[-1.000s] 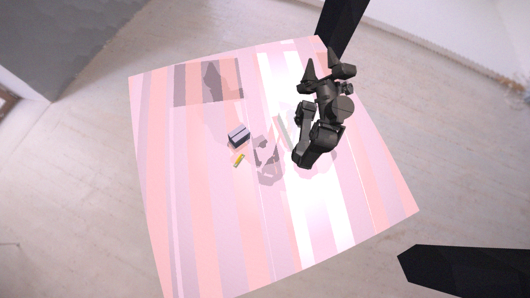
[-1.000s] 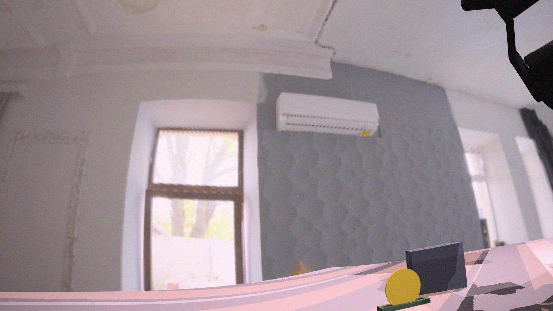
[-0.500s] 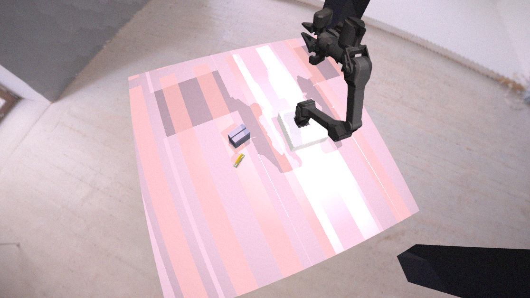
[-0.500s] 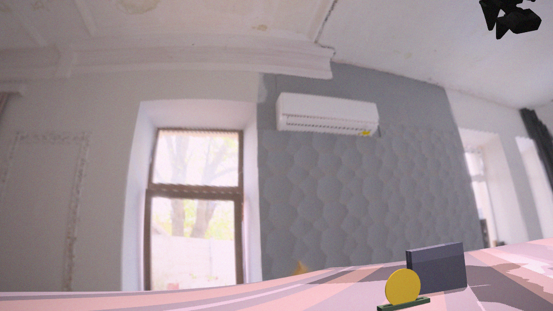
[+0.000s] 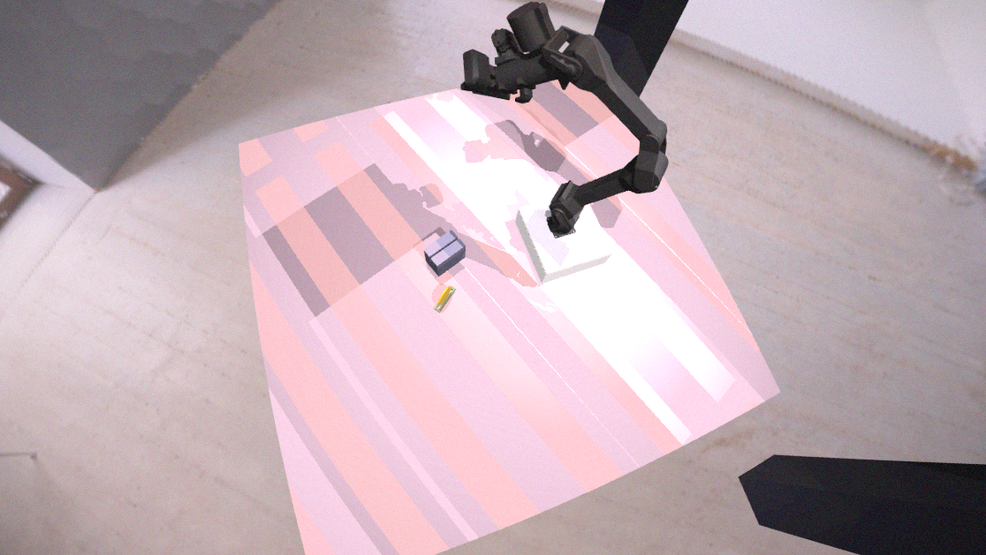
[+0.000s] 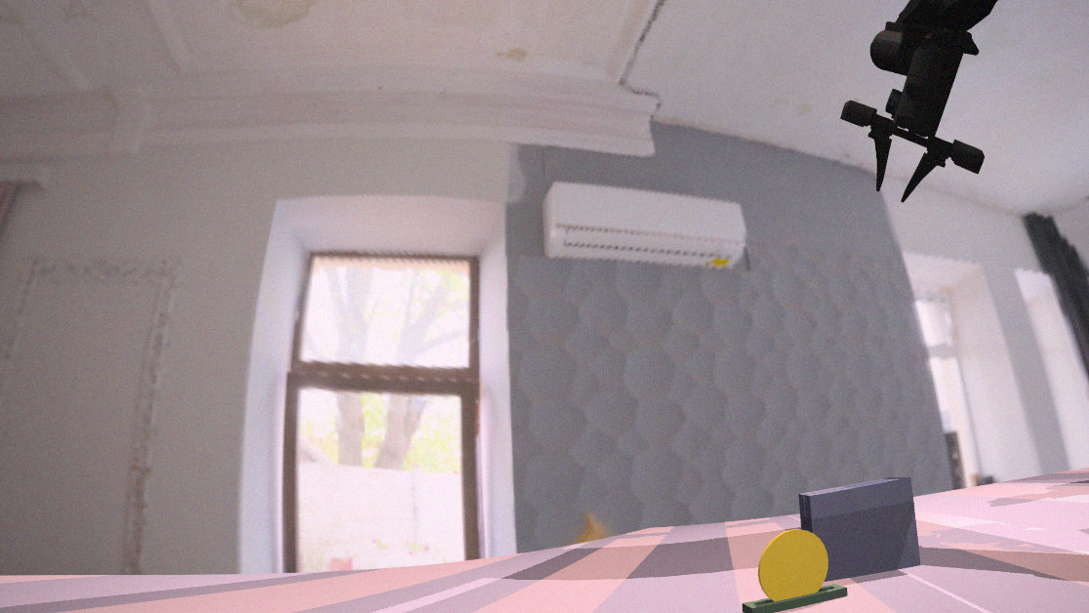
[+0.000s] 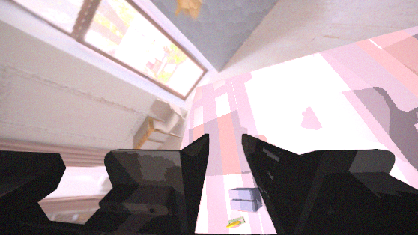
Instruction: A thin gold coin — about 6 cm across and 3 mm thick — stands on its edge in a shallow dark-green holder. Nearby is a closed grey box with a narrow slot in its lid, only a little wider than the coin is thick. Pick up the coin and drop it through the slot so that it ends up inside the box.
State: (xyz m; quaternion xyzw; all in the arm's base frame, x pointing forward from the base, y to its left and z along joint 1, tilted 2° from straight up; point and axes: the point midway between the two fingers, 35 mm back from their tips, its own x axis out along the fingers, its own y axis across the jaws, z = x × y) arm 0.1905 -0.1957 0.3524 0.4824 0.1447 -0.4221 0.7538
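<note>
The gold coin is 380 mm below my gripper tip, 280 mm to the left of it and 150 mm ahead of it.
</note>
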